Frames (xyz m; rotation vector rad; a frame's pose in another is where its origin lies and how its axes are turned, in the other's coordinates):
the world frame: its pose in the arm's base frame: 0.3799 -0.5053 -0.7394 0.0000 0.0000 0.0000
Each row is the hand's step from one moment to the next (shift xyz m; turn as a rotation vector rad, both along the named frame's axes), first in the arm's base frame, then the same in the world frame.
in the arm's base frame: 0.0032 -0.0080 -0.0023 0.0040 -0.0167 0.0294
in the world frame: 0.0032 -0.0080 -0.0023 0.0040 -0.0167 0.0294
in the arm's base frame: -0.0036 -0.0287 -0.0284 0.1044 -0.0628 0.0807
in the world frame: -0.0036 -0.0287 -0.0284 0.1044 -0.0628 0.0807
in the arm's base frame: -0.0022 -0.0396 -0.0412 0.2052 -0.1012 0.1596
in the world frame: -0.0022 -0.0396 -0.0412 0.2052 -0.1012 0.1596
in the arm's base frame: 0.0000 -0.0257 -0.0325 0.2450 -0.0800 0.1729
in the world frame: 0.0000 -0.0257 -0.0325 0.2450 -0.0800 0.1729
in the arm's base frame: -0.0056 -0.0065 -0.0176 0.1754 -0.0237 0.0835
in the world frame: -0.0056 -0.0065 -0.0176 0.1754 -0.0237 0.0835
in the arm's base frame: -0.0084 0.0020 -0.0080 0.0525 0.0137 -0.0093
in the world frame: -0.0084 0.0020 -0.0080 0.0525 0.0137 -0.0093
